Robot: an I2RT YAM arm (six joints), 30 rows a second.
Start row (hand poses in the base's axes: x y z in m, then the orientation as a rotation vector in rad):
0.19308 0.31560 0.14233 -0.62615 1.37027 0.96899
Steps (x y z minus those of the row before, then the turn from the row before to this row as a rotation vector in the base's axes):
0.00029 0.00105 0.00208 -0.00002 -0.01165 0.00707
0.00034 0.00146 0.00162 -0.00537 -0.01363 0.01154
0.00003 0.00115 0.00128 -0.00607 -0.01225 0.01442
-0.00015 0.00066 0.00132 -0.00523 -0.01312 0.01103
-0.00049 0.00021 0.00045 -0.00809 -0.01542 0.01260
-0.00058 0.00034 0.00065 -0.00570 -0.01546 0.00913
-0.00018 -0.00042 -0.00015 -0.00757 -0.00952 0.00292
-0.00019 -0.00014 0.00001 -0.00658 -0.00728 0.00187
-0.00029 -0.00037 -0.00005 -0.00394 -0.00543 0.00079
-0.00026 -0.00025 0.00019 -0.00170 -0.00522 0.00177
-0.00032 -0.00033 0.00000 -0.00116 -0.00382 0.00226
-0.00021 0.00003 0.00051 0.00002 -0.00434 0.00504
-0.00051 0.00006 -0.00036 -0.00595 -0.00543 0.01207
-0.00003 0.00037 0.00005 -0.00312 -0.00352 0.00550
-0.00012 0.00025 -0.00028 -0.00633 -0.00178 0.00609
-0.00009 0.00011 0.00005 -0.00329 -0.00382 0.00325
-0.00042 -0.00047 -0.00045 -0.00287 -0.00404 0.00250
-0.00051 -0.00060 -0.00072 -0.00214 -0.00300 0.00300
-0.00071 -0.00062 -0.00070 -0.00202 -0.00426 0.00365
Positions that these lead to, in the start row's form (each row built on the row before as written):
0.19337 0.31665 0.14441 -0.63613 1.35860 0.96960
0.19371 0.31811 0.14603 -0.65419 1.34723 0.96955
0.19374 0.31926 0.14731 -0.67427 1.33676 0.97192
0.19359 0.31992 0.14863 -0.69156 1.32572 0.97162
0.19310 0.32013 0.14908 -0.71303 1.31384 0.96973
0.19252 0.32047 0.14973 -0.73013 1.30132 0.96639
0.19234 0.32005 0.14958 -0.74182 1.29656 0.95974
0.19215 0.31991 0.14959 -0.75109 1.29344 0.95388
0.19186 0.31954 0.14954 -0.75682 1.29072 0.94958
0.19160 0.31929 0.14973 -0.76142 1.28665 0.94747
0.19128 0.31896 0.14973 -0.76539 1.28336 0.94675
0.19107 0.31899 0.15024 -0.77061 1.27818 0.94868
0.19056 0.31905 0.14988 -0.78583 1.27341 0.95228
0.19053 0.31942 0.14993 -0.79348 1.27054 0.95315
0.19041 0.31967 0.14965 -0.80337 1.27080 0.95353
0.19032 0.31978 0.14970 -0.80969 1.26840 0.95232
0.18990 0.31931 0.14925 -0.81523 1.26579 0.95063
0.18939 0.31871 0.14853 -0.82015 1.26351 0.95028
0.18868 0.31809 0.14783 -0.82591 1.25987 0.94986

